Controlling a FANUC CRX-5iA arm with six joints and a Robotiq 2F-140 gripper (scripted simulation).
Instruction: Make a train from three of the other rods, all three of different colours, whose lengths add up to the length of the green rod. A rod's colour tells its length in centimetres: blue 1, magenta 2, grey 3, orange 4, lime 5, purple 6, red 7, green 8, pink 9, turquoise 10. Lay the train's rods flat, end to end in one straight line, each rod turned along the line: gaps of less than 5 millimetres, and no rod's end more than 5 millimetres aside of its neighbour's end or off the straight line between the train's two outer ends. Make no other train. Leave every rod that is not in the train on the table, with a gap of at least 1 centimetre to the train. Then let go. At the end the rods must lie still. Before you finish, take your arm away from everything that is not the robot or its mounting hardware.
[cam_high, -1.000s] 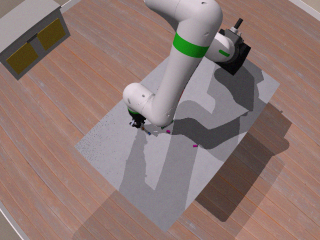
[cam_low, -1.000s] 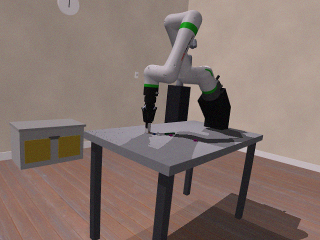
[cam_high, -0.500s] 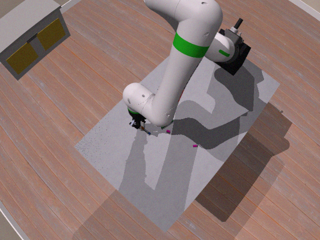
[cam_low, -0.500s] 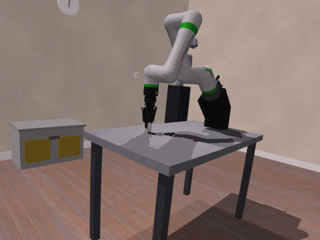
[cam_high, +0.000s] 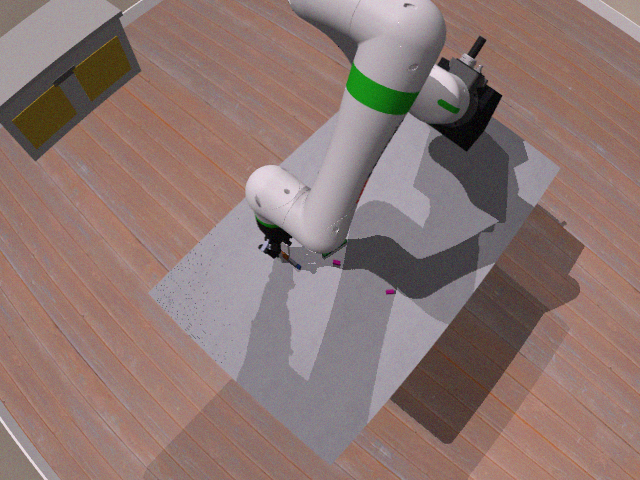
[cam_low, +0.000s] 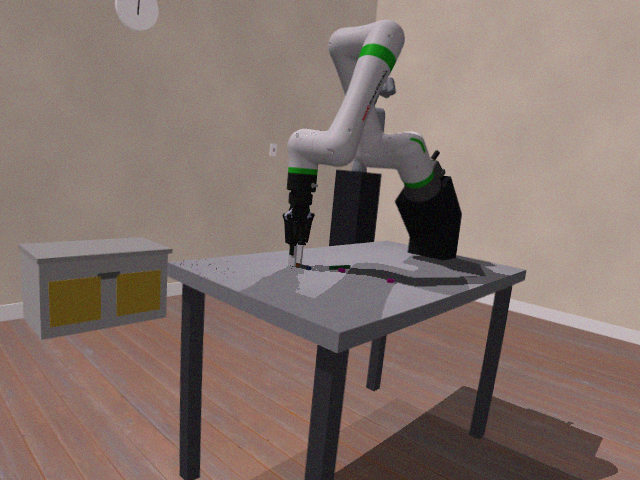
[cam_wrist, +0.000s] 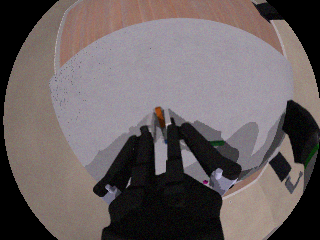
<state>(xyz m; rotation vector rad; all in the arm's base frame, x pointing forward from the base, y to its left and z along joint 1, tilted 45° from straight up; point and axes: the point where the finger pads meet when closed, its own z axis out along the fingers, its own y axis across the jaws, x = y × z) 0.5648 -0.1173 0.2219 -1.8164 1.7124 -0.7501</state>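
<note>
My hand is 30 mm above the orange rod. From my hand the other things lie so: small blue rod (60 mm to the left, 30 mm below); then grey rod (40 mm to the left, 30 mm below); then green rod (110 mm behind, 100 mm to the left, 30 mm below).
</note>
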